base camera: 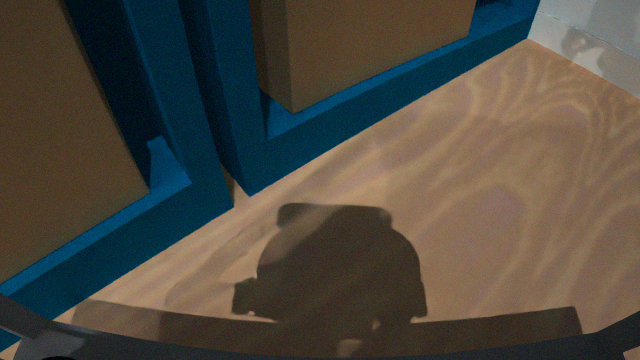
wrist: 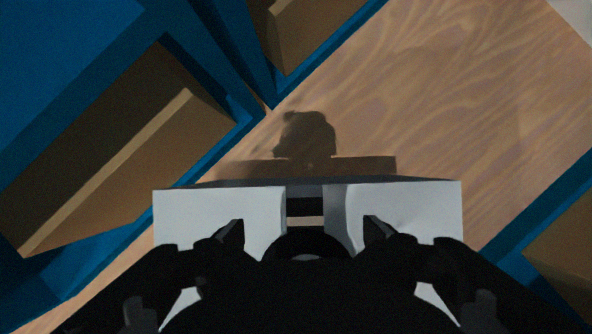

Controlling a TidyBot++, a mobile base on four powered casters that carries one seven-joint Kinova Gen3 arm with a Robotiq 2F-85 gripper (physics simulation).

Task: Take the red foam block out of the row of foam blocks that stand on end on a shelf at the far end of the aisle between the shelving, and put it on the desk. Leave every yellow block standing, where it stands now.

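Places are measured from the arm's base along level axes (x ahead, y left, z up), in metres.
Pixels of known places: gripper, between the fingertips: point(wrist: 303, 230).
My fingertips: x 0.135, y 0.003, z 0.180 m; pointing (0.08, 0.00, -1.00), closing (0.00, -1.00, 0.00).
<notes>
Behind a point stands the place of what it marks.
My gripper point(wrist: 303, 230) @[x 0.135, y 0.002, z 0.180 m] is open, with nothing between its fingers. In the wrist view it hangs over the white top of my own base point(wrist: 215, 212) @[x 0.111, y 0.145, z -0.014 m], with the floor beyond it. The base camera view does not show the gripper itself. The red foam block, the yellow blocks, the shelf they stand on and the desk do not show in either view.
Blue shelving point(base camera: 300, 140) point(wrist: 75, 50) runs diagonally close on the left, holding brown boxes point(base camera: 375, 40) point(wrist: 165, 150). More blue shelving point(wrist: 545, 207) @[x 0.030, y -0.746, z -0.348 m] stands at the right in the wrist view. A pale wall point(base camera: 610, 20) @[x 0.840, y -0.728, z -0.254 m] point(wrist: 580, 15) @[x 0.629, y -0.894, z -0.363 m] closes the far end of the wooden floor point(base camera: 500, 225) @[x 0.332, y -0.238, z -0.397 m] point(wrist: 450, 100) @[x 0.385, y -0.500, z -0.397 m].
</notes>
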